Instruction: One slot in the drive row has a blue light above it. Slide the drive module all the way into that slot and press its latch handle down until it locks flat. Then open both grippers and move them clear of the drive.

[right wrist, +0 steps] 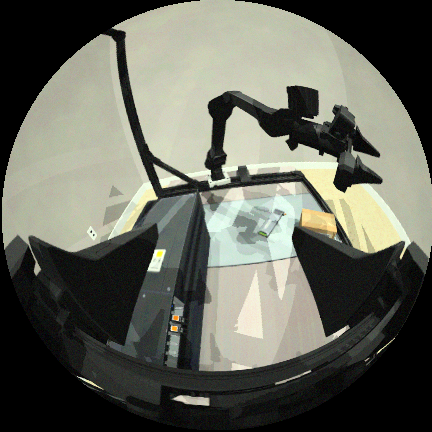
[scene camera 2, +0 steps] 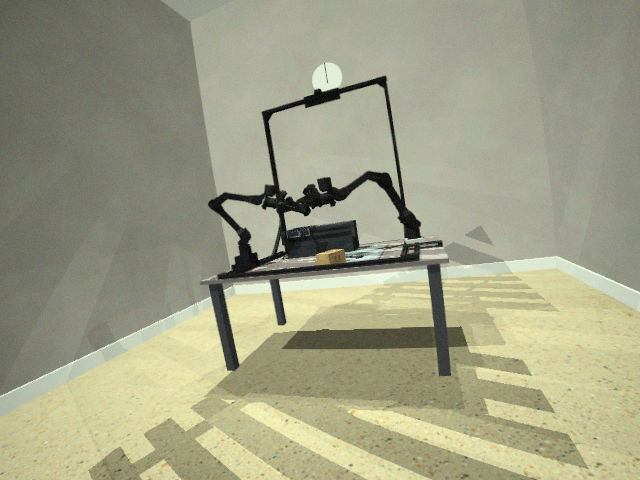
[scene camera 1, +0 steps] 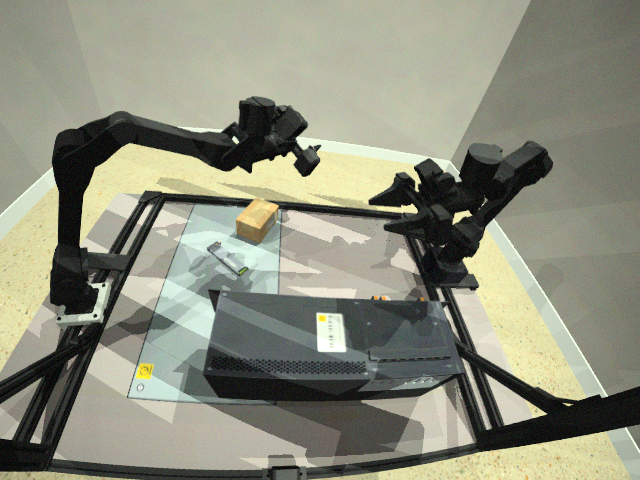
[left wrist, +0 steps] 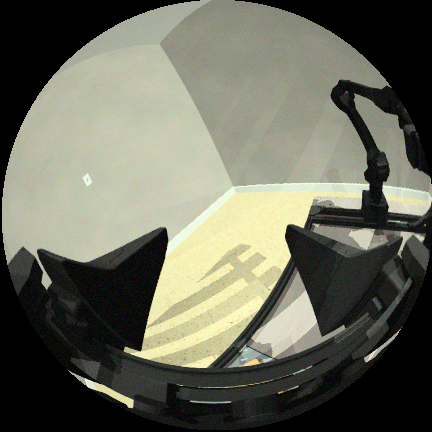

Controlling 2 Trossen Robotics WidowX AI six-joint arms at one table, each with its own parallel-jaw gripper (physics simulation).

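Frame: origin at the left arm's base, x back, y right, z up, level; metres.
Seen in the pictures: left gripper, fingertip midpoint: [right wrist: 380, 167] [scene camera 2: 294, 205] [scene camera 1: 310, 134] [left wrist: 228, 232]; right gripper, fingertip midpoint: [right wrist: 227, 231] [scene camera 1: 375, 214]; left arm's base at its link origin: [right wrist: 217, 176] [scene camera 2: 414, 238] [scene camera 1: 82, 301]; right arm's base at its link origin: [scene camera 2: 245, 254] [scene camera 1: 449, 259] [left wrist: 374, 196].
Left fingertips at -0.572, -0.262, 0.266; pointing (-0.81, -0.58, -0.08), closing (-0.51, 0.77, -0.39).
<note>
Pixels of each thing's top centre, then the offset from my left fingertips to it, as dx, dy, dz. Level surfaces: height alone.
- drive module at its top centre: [scene camera 1: 228, 255] [right wrist: 273, 220] +0.226, +0.136, -0.293
- pale blue mat at its surface level: dz -0.303
- dark server chassis at its top centre: [scene camera 1: 344, 335] [right wrist: 140, 269] [scene camera 2: 318, 225] +0.035, +0.473, -0.129
- cardboard box at its top centre: [scene camera 1: 258, 212] [right wrist: 319, 219] [scene camera 2: 330, 251] +0.132, +0.017, -0.243
The drive module [scene camera 1: 226, 258] [right wrist: 272, 224], a slim grey bar with a green end, lies flat on the pale blue mat [scene camera 1: 170, 330] [right wrist: 225, 258]. The dark server chassis [scene camera 1: 279, 330] [scene camera 2: 330, 238] [right wrist: 167, 215] stands on the table; orange latches [scene camera 1: 379, 298] [right wrist: 176, 322] show along the side facing the robot arms' grippers. No blue light can be made out. My left gripper [scene camera 1: 315, 153] [left wrist: 228, 232] [right wrist: 380, 167] is open and empty, high beyond the box and away from the module. My right gripper [scene camera 1: 378, 213] [right wrist: 227, 231] is open and empty, raised beyond the latch side of the chassis.
A cardboard box [scene camera 1: 256, 220] [scene camera 2: 329, 256] [right wrist: 318, 221] sits on the mat beside the module, at the far edge in scene camera 1. A black rail frame borders the table, and a tall black gantry [scene camera 2: 394, 139] rises behind the chassis in scene camera 2.
</note>
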